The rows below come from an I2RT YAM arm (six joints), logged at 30 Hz.
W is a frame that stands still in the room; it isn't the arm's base.
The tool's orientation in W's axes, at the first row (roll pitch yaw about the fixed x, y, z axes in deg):
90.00 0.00 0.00
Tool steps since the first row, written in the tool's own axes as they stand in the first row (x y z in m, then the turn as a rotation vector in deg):
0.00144 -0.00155 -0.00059 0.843 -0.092 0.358
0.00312 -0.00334 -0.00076 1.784 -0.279 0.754
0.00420 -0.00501 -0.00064 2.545 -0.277 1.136
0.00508 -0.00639 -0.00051 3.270 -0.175 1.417
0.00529 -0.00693 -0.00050 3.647 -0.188 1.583
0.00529 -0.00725 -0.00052 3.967 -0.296 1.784
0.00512 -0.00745 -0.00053 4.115 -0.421 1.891
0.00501 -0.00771 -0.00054 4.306 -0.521 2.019
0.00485 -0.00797 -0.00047 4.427 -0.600 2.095
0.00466 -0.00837 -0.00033 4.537 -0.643 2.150
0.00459 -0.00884 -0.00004 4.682 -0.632 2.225
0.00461 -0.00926 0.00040 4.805 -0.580 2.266
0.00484 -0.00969 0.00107 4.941 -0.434 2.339
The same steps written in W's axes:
0.00144 0.00059 -0.00155 0.843 -0.358 -0.092
0.00312 0.00076 -0.00334 1.784 -0.754 -0.279
0.00420 0.00064 -0.00501 2.545 -1.136 -0.277
0.00508 0.00051 -0.00639 3.270 -1.417 -0.175
0.00529 0.00050 -0.00693 3.647 -1.583 -0.188
0.00529 0.00052 -0.00725 3.967 -1.784 -0.296
0.00512 0.00053 -0.00745 4.115 -1.891 -0.421
0.00501 0.00054 -0.00771 4.306 -2.019 -0.521
0.00485 0.00047 -0.00797 4.427 -2.095 -0.600
0.00466 0.00033 -0.00837 4.537 -2.150 -0.643
0.00459 0.00004 -0.00884 4.682 -2.225 -0.632
0.00461 -0.00040 -0.00926 4.805 -2.266 -0.580
0.00484 -0.00107 -0.00969 4.941 -2.339 -0.434

